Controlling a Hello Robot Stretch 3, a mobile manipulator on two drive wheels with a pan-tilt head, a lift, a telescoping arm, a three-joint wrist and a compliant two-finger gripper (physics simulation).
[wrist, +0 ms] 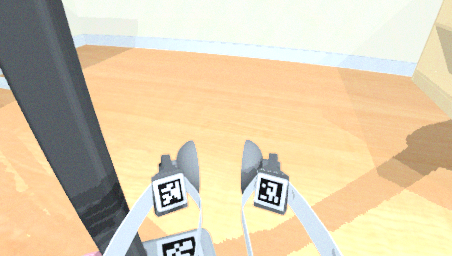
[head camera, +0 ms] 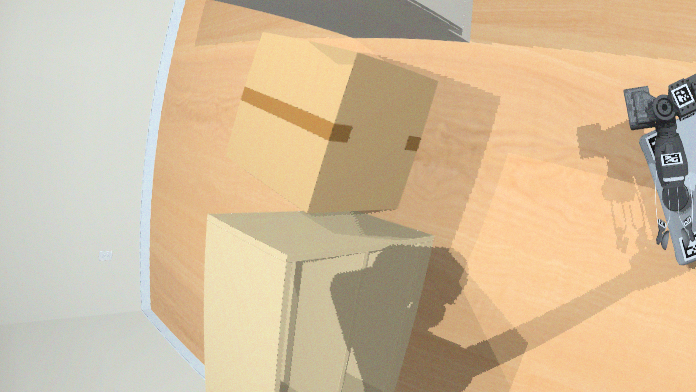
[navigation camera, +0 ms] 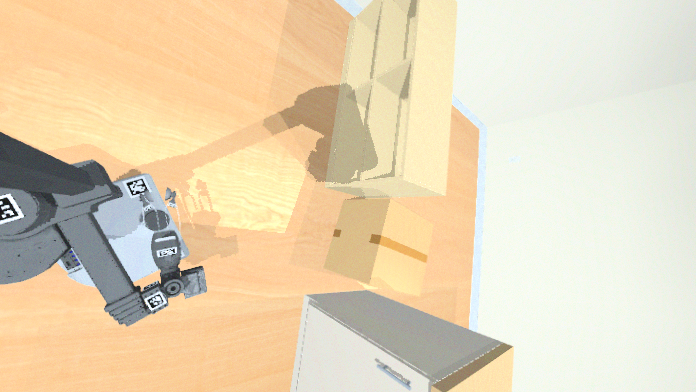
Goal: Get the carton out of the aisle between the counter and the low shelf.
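Where they show: gripper, fingertip midpoint: [head camera: 675,248] [navigation camera: 157,188]; robot's base at its link origin: [head camera: 674,194] [navigation camera: 156,218].
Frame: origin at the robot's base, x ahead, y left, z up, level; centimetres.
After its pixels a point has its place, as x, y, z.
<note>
The carton [head camera: 375,100] @[70.7, -54.8, 27.8] [navigation camera: 352,255] @[70.5, -55.0, 23.2], a closed tan box with brown tape, stands on the floor between the counter [head camera: 345,15] @[68.2, -85.4, 30.7] [navigation camera: 395,325] @[59.9, -80.0, 53.4] and the low shelf [head camera: 240,305] @[107.9, -9.9, 61.0] [navigation camera: 430,100] @[120.5, 11.5, 61.0]. It is close to the ends of both; whether it touches either is unclear. The grey and white counter is cut off by the frame edges. Part of the low shelf also shows in the wrist view [wrist: 434,57], at the right edge. My gripper [head camera: 675,235] @[4.4, 9.5, 35.6] [navigation camera: 158,198] @[4.4, 9.5, 35.6] [wrist: 219,158] @[4.4, 9.5, 35.6] is open and empty, over my base, well apart from the carton. The carton does not show in the wrist view.
The wood floor [head camera: 565,210] @[35.7, -8.7, 0.0] [navigation camera: 250,350] @[8.5, -77.5, 0.1] [wrist: 300,100] lies between my base [navigation camera: 125,250] @[-11.2, -5.7, 16.0] and the carton, with shadows across it. A pale wall [head camera: 75,150] @[275.9, -137.1, 68.1] [navigation camera: 600,225] @[277.8, -134.3, 109.2] with a light blue skirting [head camera: 150,200] @[293.7, -107.1, 0.9] [navigation camera: 480,200] @[290.0, -113.1, 5.0] runs behind the carton. My dark mast [wrist: 60,115] shows at the left of the wrist view.
</note>
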